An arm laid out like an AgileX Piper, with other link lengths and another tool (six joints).
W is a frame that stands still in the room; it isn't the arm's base.
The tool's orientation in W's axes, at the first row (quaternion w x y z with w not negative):
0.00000, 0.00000, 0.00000, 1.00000
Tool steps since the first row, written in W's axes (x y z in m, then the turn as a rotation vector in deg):
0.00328, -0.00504, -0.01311, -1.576, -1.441, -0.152
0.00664, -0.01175, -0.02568, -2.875, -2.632, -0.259
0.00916, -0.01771, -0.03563, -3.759, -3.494, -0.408
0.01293, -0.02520, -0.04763, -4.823, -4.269, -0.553
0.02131, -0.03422, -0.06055, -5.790, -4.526, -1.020
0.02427, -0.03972, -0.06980, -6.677, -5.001, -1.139
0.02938, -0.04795, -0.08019, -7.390, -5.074, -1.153
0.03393, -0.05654, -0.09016, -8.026, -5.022, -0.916
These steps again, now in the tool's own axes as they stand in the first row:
-0.00328, 0.00504, -0.01311, 1.576, 1.441, -0.152
-0.00664, 0.01175, -0.02568, 2.875, 2.632, -0.259
-0.00916, 0.01771, -0.03563, 3.759, 3.494, -0.408
-0.01293, 0.02520, -0.04763, 4.823, 4.269, -0.553
-0.02131, 0.03422, -0.06055, 5.790, 4.526, -1.020
-0.02427, 0.03972, -0.06980, 6.677, 5.001, -1.139
-0.02938, 0.04795, -0.08019, 7.390, 5.074, -1.153
-0.03393, 0.05654, -0.09016, 8.026, 5.022, -0.916

